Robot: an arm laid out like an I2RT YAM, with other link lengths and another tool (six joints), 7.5 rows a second.
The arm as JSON. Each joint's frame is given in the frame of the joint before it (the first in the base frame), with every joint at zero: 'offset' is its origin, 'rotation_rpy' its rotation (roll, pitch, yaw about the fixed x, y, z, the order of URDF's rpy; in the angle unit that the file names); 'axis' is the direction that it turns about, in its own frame. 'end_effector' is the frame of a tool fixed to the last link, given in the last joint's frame.
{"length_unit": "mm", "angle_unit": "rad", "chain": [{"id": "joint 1", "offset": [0.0, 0.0, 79.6], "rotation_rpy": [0.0, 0.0, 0.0], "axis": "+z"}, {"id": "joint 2", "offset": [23.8, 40.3, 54.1], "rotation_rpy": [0.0, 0.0, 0.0], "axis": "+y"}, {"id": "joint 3", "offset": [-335.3, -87.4, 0.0], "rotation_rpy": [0.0, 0.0, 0.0], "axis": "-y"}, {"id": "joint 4", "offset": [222.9, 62.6, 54.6], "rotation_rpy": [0.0, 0.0, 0.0], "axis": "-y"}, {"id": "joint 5", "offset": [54.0, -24.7, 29.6], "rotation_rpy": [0.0, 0.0, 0.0], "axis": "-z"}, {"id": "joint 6", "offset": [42.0, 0.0, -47.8], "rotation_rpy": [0.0, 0.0, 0.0], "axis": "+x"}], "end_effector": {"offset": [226.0, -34.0, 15.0], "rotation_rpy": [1.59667, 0.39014, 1.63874]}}
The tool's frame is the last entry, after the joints.
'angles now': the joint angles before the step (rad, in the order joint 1, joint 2, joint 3, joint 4, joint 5, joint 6). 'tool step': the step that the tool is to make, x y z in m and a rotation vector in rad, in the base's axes. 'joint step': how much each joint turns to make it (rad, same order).
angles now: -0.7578, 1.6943, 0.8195, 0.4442, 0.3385, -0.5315
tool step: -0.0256, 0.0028, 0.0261, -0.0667, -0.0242, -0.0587
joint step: 0.0011, -0.0666, -0.0522, 0.0515, 0.0675, -0.0067
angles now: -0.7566, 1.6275, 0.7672, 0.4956, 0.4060, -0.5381
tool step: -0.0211, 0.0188, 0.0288, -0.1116, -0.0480, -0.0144
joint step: 0.0186, -0.0831, -0.1370, 0.1821, 0.0461, -0.0410
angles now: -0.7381, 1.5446, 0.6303, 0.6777, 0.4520, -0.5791
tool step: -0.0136, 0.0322, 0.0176, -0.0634, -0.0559, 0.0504
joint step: 0.0140, -0.1140, -0.1416, 0.1192, -0.0339, -0.0183
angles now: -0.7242, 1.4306, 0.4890, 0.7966, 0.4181, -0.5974
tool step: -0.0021, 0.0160, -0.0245, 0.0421, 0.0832, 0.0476
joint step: -0.0033, -0.0463, -0.0419, -0.0809, -0.0457, -0.0353
